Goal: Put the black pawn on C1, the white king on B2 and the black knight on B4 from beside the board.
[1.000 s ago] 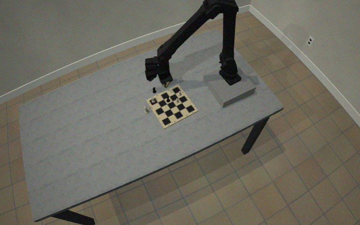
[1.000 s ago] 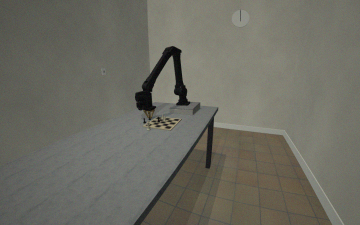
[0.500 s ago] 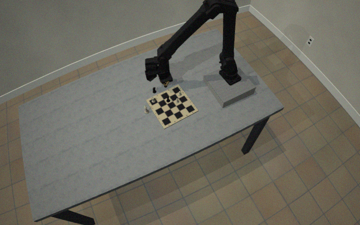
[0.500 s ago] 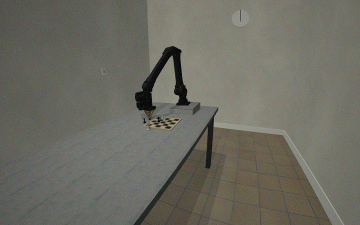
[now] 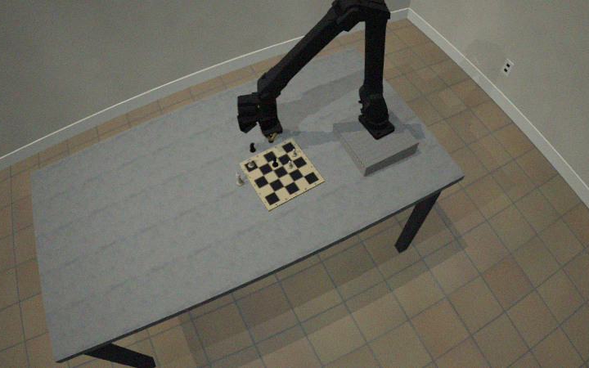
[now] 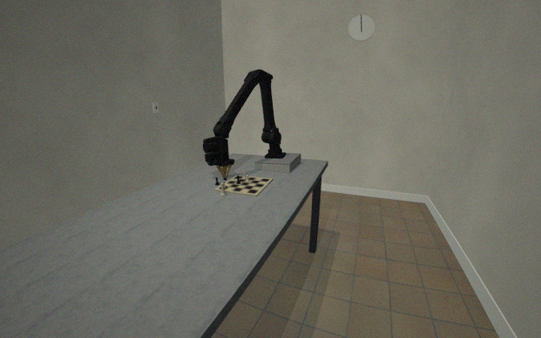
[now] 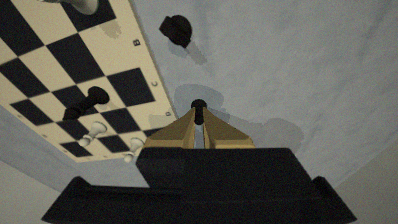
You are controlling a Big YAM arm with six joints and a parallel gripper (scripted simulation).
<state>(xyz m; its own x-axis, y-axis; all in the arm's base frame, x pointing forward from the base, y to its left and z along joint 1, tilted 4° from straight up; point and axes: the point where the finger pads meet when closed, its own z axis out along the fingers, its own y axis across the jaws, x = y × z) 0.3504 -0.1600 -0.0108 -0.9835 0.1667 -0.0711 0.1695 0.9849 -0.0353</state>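
Now: hand 140 mm to the right of the chessboard, 30 mm short of it and 20 mm above it. Also, from my hand: white king: 180 mm ahead, 110 mm to the left, 10 mm above; black pawn: right at my hand; black chess piece: 100 mm to the left, 40 mm ahead, 10 mm above.
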